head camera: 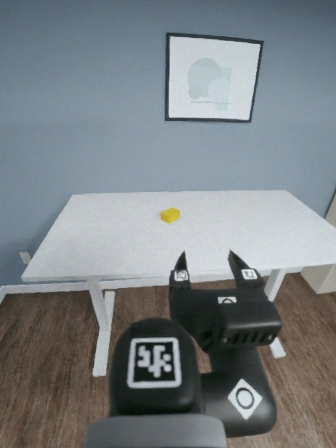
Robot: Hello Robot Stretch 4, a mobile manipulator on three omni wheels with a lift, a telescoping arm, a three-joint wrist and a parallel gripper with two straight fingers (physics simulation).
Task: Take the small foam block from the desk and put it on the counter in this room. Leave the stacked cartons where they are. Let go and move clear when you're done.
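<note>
The small yellow foam block lies on the white desk, left of the middle and toward the back of the top. My black gripper is open, with its two fingertips wide apart and no object between them. It shows at the desk's front edge, nearer to me than the block and to the right of it. The counter does not show in this view. Beige carton-like surfaces show in part at the right edge, beside the desk; whether they are the stacked cartons is hard to tell.
A blue wall with a framed picture stands behind the desk. White desk legs stand on the brown wood floor. A wall outlet is at the left.
</note>
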